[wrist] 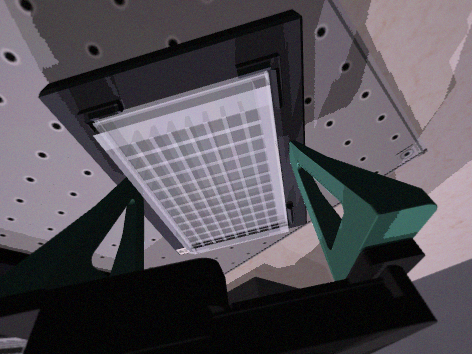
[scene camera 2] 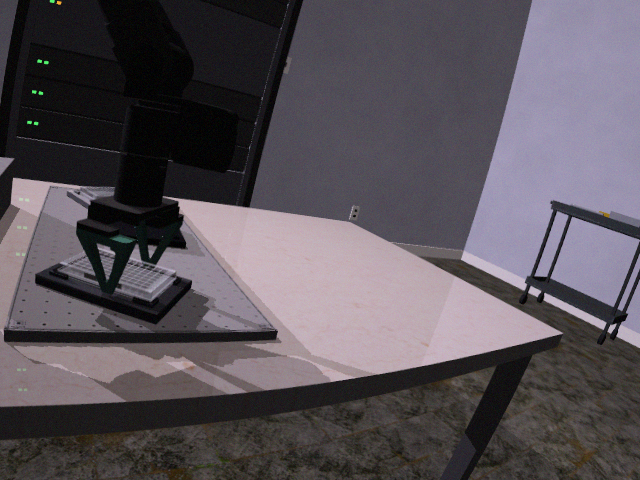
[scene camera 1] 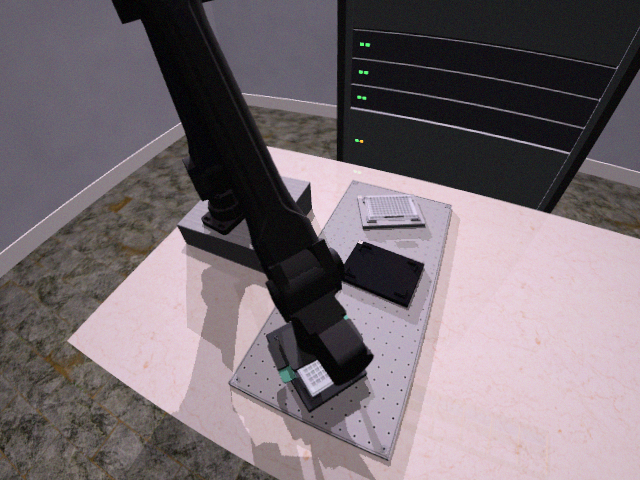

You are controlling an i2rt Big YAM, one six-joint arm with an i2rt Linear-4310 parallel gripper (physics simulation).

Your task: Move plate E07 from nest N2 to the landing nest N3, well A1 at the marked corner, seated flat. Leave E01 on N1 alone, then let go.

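A clear well plate [scene camera 1: 313,378] [scene camera 2: 139,277] [wrist: 200,170], apparently E07, sits on the dark front nest [scene camera 1: 305,395] [scene camera 2: 178,292] [wrist: 175,82] between its corner stops. My gripper [scene camera 2: 129,277] [wrist: 213,164] is open, pointing down, with one finger beside each long side of this plate and the tips low near the nest. In scene camera 1 the arm hides much of the gripper and plate. The black middle nest [scene camera 1: 385,273] holds no plate and has a small white mark at one corner. Another plate [scene camera 1: 391,206], apparently E01, sits on the light back nest [scene camera 1: 395,225]. No labels are legible.
The nests stand on a perforated grey board [scene camera 1: 392,342] [scene camera 2: 46,310] on the pale table [scene camera 1: 516,320] [scene camera 2: 320,279]. The arm's base block [scene camera 1: 217,248] is to the left. A server rack [scene camera 1: 465,170] stands behind the table, and a cart [scene camera 2: 573,297] stands by the far wall.
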